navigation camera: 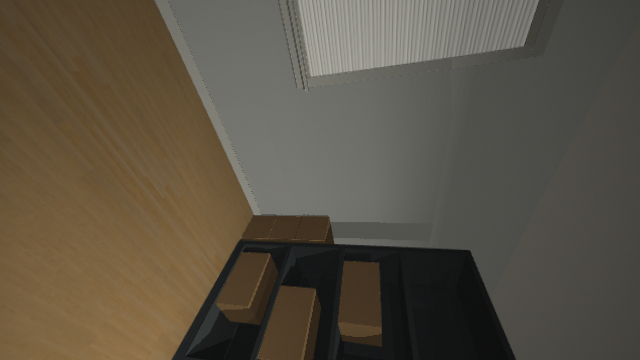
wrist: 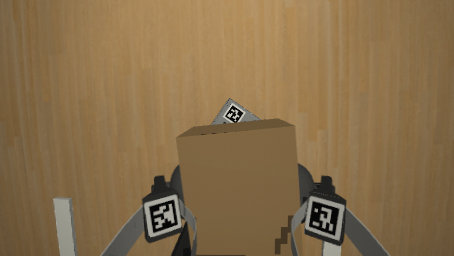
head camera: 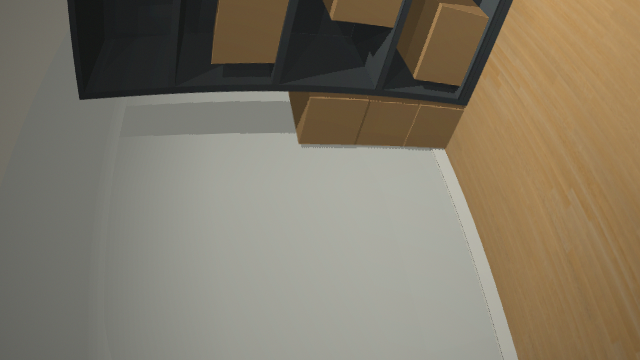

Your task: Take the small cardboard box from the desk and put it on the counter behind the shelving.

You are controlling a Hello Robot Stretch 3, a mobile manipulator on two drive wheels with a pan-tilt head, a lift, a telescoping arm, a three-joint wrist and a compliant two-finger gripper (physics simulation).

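Frame: origin at the robot's base, x left, y back, z up, level; metres.
Seen in the pictures: gripper, fingertip midpoint: [wrist: 241, 182].
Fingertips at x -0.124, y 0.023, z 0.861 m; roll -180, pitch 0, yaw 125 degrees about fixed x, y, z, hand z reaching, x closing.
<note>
A point is followed by its place in that frame.
The small cardboard box [wrist: 235, 165] @[x -0.143, y 0.005, z 0.914 m] is in the lower middle of the wrist view, held between the two fingers of my gripper [wrist: 241, 182] @[x -0.124, y 0.023, z 0.861 m]. The gripper is shut on its sides, and the box hides part of the floor behind it. The dark shelving [head camera: 85, 75] @[x -0.604, y -1.890, z 1.873 m] [navigation camera: 407, 300] @[x -0.747, y -1.604, z 1.427 m] is at the top of the head view and the bottom of the navigation view, with larger cardboard boxes in its compartments. The head and navigation views are tilted, and the gripper does not show in them. I cannot make out the desk or the counter in any view.
A row of cardboard boxes [head camera: 332, 120] @[x -0.407, y -2.077, z 0.683 m] [navigation camera: 312, 227] @[x -0.400, y -2.088, z 0.672 m] stands against the wall [head camera: 260, 225] @[x 0.049, y -1.977, z 1.031 m] beside the shelving. A pale baseboard [head camera: 466, 215] @[x 0.049, y -1.961, z 0.034 m] borders the wooden floor [head camera: 575, 200] @[x 0.008, y -1.155, z 0.001 m] [wrist: 100, 75] @[x 0.064, y -0.576, z 0.000 m]. A grey marked part [wrist: 234, 114] @[x -0.131, y 0.002, z 0.160 m] shows beyond the held box. A white bar [wrist: 65, 225] is at lower left.
</note>
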